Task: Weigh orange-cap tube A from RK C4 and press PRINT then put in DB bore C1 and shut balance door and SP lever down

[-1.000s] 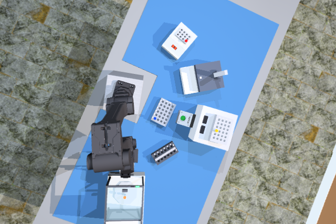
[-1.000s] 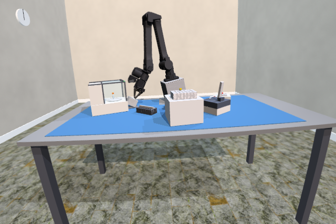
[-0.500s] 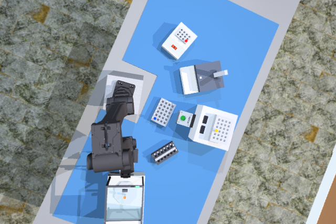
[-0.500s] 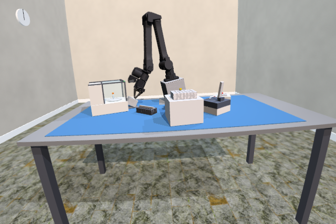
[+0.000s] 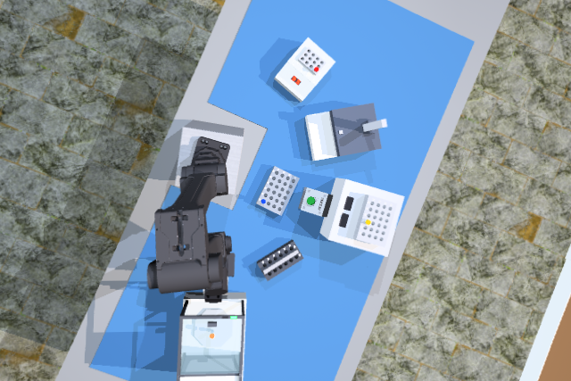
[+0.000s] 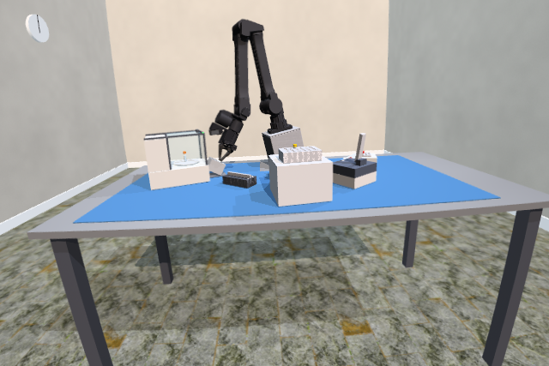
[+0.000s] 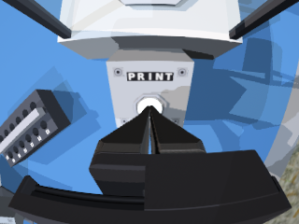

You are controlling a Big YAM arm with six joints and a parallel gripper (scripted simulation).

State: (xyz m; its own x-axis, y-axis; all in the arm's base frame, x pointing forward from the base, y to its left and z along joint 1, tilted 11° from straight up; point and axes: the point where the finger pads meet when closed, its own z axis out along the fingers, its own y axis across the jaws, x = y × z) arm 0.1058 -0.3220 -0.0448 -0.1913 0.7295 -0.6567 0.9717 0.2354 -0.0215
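Now: the balance door 14 cm above my hand, 12 cm to the right of it and 3 cm ahead of it. Also, from my hand: tube rack RK 28 cm to the left, 11 cm ahead, 6 cm below; white key 1 cm to the right, 1 cm below; black magnet block 18 cm ahead, 8 cm to the left, 5 cm below.
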